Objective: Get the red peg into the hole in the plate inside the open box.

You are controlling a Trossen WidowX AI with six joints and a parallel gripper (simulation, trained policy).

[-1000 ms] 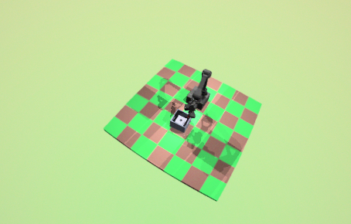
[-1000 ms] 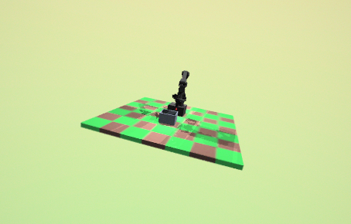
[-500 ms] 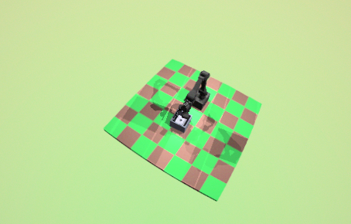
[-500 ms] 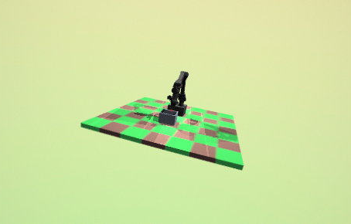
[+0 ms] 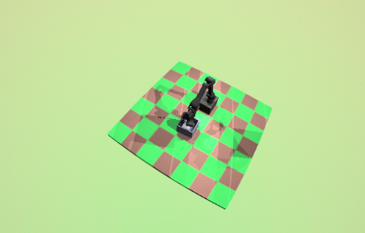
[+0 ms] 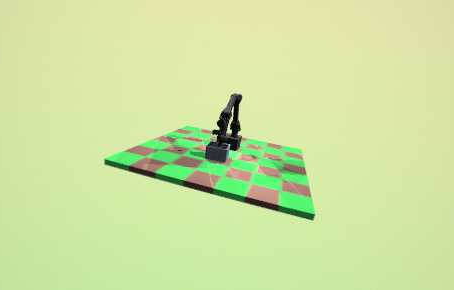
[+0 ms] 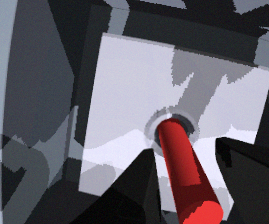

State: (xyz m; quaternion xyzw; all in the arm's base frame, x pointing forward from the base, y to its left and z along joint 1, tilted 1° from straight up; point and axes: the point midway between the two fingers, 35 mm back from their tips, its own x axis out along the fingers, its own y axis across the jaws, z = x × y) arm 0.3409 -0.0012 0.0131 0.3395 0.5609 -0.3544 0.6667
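Now: the red peg right at my gripper tip. Round my gripper tip: plate: 4 cm below; then grey box: 6 cm below.
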